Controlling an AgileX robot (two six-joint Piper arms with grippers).
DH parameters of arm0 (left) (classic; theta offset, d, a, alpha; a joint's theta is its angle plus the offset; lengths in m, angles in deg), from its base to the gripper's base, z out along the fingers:
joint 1: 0 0.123 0 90
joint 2: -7.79 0 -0.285 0
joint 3: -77.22 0 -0.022 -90
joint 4: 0 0.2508 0 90
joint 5: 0 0 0.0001 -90
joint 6: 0 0.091 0 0
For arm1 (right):
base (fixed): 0 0 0 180
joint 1: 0 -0.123 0 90
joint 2: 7.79 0 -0.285 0
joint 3: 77.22 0 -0.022 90
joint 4: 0 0.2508 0 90
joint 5: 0 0 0.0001 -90
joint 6: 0 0.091 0 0
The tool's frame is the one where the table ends.
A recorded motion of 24 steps. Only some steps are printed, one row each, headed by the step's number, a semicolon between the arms.
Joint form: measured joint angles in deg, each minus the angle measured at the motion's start. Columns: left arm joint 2, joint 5, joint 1, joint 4, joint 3, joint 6; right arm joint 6, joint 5, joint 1, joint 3, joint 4, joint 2.
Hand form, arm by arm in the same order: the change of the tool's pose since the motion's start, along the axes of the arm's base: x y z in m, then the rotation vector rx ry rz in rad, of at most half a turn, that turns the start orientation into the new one. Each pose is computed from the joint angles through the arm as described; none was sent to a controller.
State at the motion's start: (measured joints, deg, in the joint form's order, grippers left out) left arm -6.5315 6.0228 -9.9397 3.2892 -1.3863 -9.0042; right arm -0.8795 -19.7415 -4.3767 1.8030 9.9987 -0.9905
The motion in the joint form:
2: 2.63 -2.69 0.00 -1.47 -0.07 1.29; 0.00 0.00 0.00 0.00 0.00 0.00
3: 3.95 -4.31 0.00 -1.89 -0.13 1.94; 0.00 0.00 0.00 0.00 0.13 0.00
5: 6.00 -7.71 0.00 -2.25 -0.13 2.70; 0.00 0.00 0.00 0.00 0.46 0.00
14: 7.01 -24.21 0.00 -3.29 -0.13 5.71; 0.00 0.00 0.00 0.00 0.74 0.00
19: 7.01 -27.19 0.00 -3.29 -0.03 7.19; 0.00 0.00 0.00 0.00 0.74 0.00
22: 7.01 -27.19 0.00 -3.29 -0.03 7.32; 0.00 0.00 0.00 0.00 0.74 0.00
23: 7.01 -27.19 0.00 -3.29 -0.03 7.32; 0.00 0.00 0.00 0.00 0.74 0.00
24: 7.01 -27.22 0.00 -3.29 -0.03 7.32; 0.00 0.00 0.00 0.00 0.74 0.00
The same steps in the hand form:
2: -0.0035 0.0010 -0.0017 -0.0027 0.0026 0.0040; 0.0000 0.0000 0.0000 0.0000 0.0000 0.0000
3: -0.0052 0.0014 -0.0032 0.0023 0.0081 0.0053; 0.0000 0.0001 0.0000 0.0023 0.0002 0.0002
5: -0.0078 0.0020 -0.0065 0.0133 0.0301 0.0069; 0.0000 0.0002 0.0000 0.0080 0.0006 0.0006
14: -0.0119 0.0026 -0.0314 0.0946 0.2901 0.0019; 0.0000 0.0004 0.0001 0.0128 0.0010 0.0009
19: -0.0132 0.0029 -0.0354 0.1287 0.3350 -0.0024; 0.0000 0.0004 0.0001 0.0128 0.0010 0.0009
22: -0.0132 0.0029 -0.0354 0.1310 0.3346 -0.0027; 0.0000 0.0004 0.0001 0.0128 0.0010 0.0009
23: -0.0132 0.0029 -0.0354 0.1310 0.3346 -0.0027; 0.0000 0.0004 0.0001 0.0128 0.0010 0.0009
24: -0.0132 0.0029 -0.0354 0.1310 0.3351 -0.0027; 0.0000 0.0004 0.0001 0.0128 0.0010 0.0009

